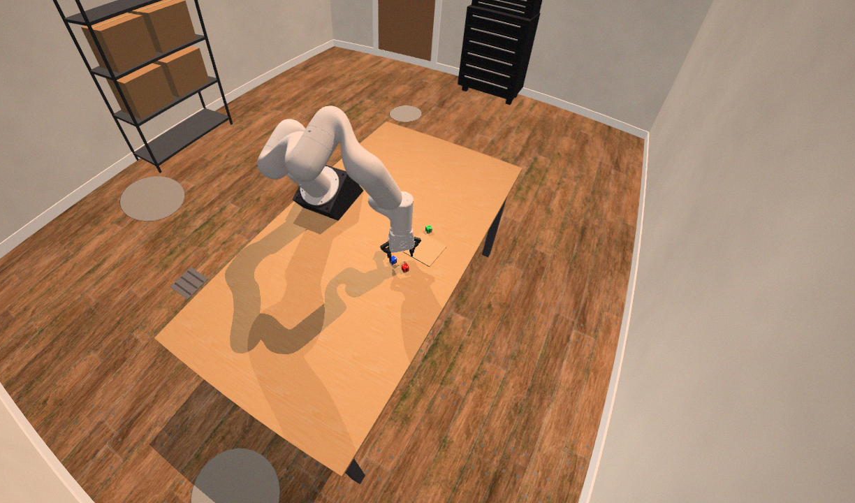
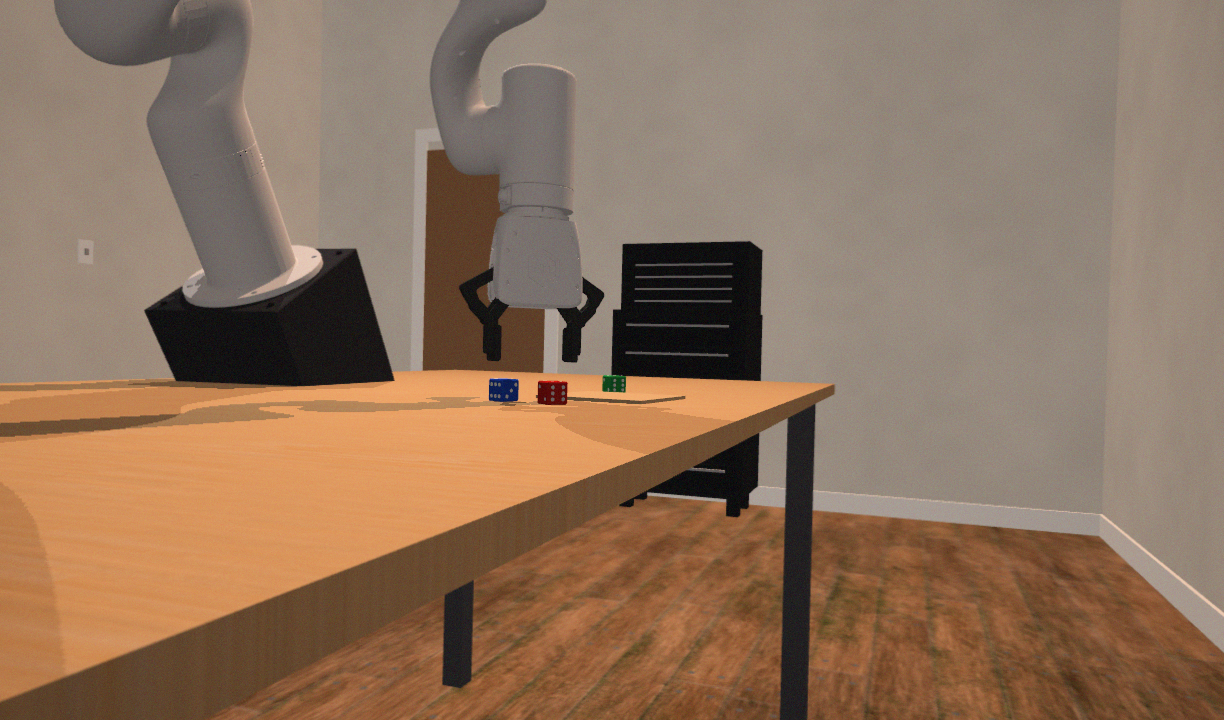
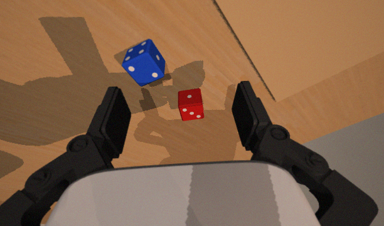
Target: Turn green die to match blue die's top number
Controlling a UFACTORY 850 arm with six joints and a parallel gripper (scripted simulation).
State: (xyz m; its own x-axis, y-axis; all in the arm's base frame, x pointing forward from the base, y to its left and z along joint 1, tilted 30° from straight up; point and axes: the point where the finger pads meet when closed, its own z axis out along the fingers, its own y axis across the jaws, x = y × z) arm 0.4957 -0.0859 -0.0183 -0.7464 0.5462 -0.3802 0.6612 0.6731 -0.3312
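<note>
The blue die is 30 mm behind my hand, 10 mm to the right of it and 40 mm below it. Also, from my hand: red die 40 mm ahead, 20 mm to the right, 40 mm below; tan mat 50 mm ahead, 120 mm to the left, 50 mm below; green die 10 mm ahead, 230 mm to the left, 40 mm below.
</note>
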